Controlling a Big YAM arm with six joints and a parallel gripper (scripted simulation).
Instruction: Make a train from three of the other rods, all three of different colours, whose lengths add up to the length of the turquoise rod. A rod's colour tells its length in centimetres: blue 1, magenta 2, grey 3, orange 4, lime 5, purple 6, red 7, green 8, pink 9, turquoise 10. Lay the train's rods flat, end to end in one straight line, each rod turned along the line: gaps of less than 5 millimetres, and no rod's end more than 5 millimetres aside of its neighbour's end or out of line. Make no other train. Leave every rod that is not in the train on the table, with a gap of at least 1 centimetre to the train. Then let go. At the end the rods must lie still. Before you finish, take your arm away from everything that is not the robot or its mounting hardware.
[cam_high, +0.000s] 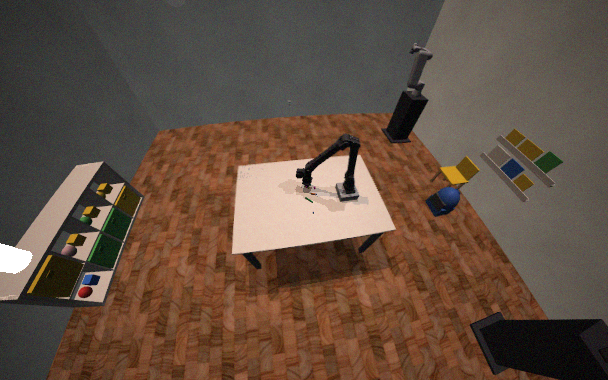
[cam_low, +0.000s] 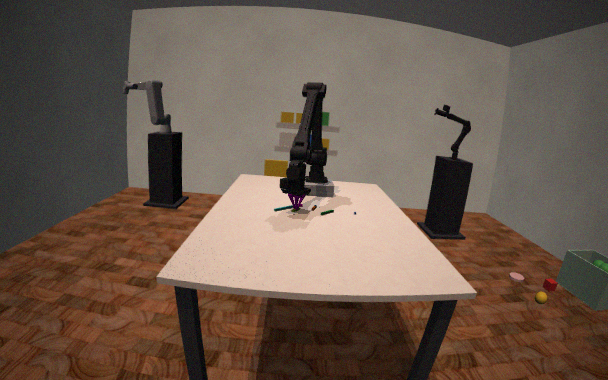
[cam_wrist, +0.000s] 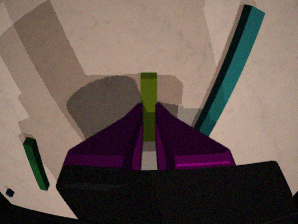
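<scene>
The turquoise rod lies 6 cm to the right of my hand, 1 cm below it and 1 cm behind it. Also, from my hand: magenta rod (7 cm behind, 2 cm to the left, 1 cm below); then orange rod (8 cm to the left, 4 cm behind, 1 cm below); then lime rod (1 cm below).
</scene>
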